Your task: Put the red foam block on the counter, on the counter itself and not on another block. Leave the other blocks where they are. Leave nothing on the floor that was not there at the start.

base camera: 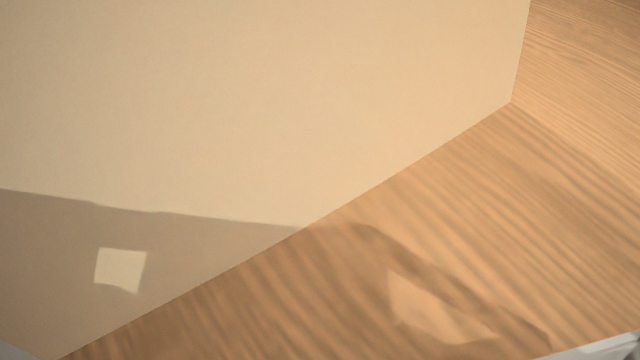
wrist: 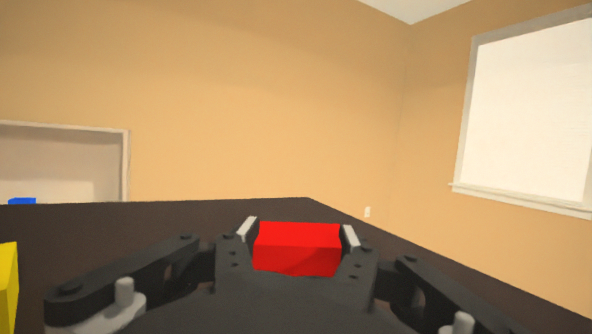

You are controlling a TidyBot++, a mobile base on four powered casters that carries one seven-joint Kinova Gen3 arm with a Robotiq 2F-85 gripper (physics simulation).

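Frame: origin at the arm's base, x ahead, y left, z up, level; millimetres.
Where they show: gripper, fingertip midpoint: (wrist: 298, 235).
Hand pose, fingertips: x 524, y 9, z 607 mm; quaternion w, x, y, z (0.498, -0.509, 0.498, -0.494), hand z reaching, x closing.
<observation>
After its pixels a point has its place.
The red foam block (wrist: 298, 247) @(x 505, y 8, z 607 mm) is between the two fingertips of my gripper (wrist: 298, 235) @(x 524, y 9, z 607 mm) in the wrist view, with a pad against each side. The gripper is shut on it. The dark counter top (wrist: 150, 225) @(x 743, y 255, z 514 mm) spreads behind and to both sides of the gripper. Whether the block touches the counter is hidden by the gripper. A yellow block (wrist: 7, 285) @(x 501, y 196, z 558 mm) shows in part at the lower left edge of the wrist view. A small blue block (wrist: 22, 201) @(x 1490, y 1456, z 254 mm) shows at the counter's far edge on the left.
In the base camera view, a pale upright panel (base camera: 250, 100) @(x 353, y 63, z -213 mm) stands on the wooden floor (base camera: 500, 210) @(x 361, y -198, z -396 mm), with its corner at the right. In the wrist view, a wall with a pale-framed opening (wrist: 126, 165) @(x 1650, y 999, z 469 mm) is at the left and a window (wrist: 530, 120) @(x 2244, y -1542, z 979 mm) at the right.
</observation>
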